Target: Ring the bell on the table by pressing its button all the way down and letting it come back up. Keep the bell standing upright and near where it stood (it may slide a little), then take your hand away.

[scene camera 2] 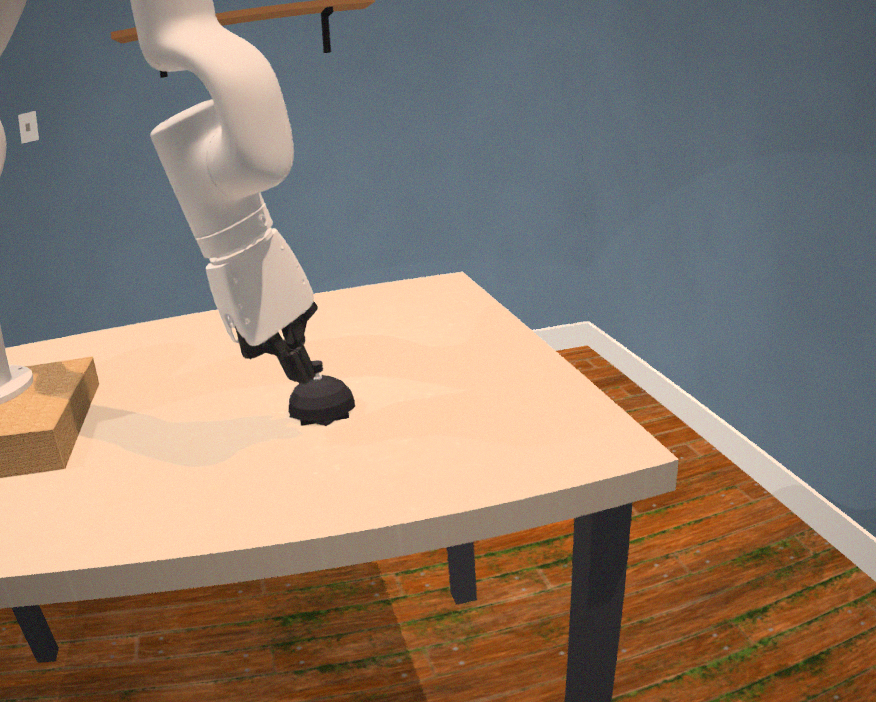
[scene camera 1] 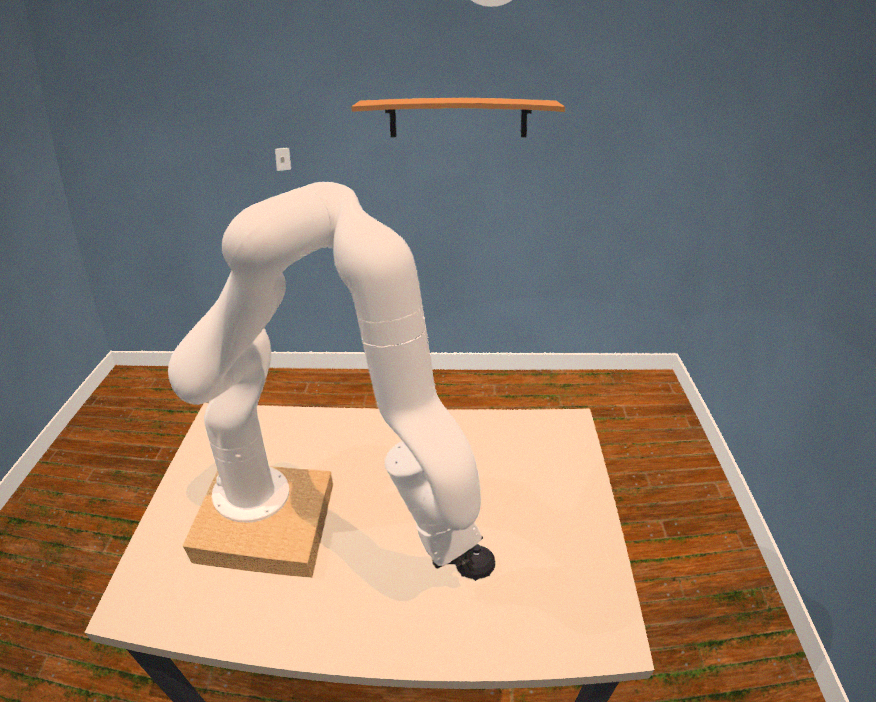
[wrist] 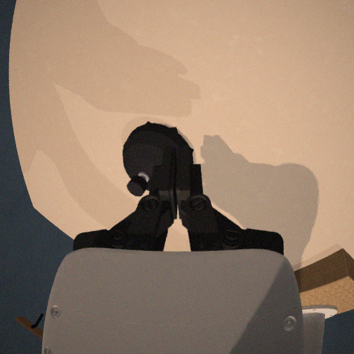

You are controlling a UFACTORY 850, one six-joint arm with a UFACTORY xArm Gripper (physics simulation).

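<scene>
The black dome-shaped bell (scene camera 1: 478, 564) (scene camera 2: 321, 400) (wrist: 141, 150) stands upright on the table (scene camera 1: 329, 628) (scene camera 2: 475, 453) (wrist: 260, 75). Its small black button (scene camera 2: 316, 364) (wrist: 136, 185) sits up on a light stem above the dome. My gripper (scene camera 2: 302, 377) (wrist: 178, 161) is shut and empty, tilted, with its fingertips low beside the stem, at or just above the dome. In the wrist view the button shows to the left of the fingers, and the fingers cover part of the dome. Whether the fingertips touch the bell, I cannot tell.
The arm's base stands on a wooden block (scene camera 1: 252, 541) (scene camera 2: 32, 447) (wrist: 327, 282) at the left of the table. A wall shelf (scene camera 1: 458, 103) (scene camera 2: 285, 12) is on the far wall, well behind the table.
</scene>
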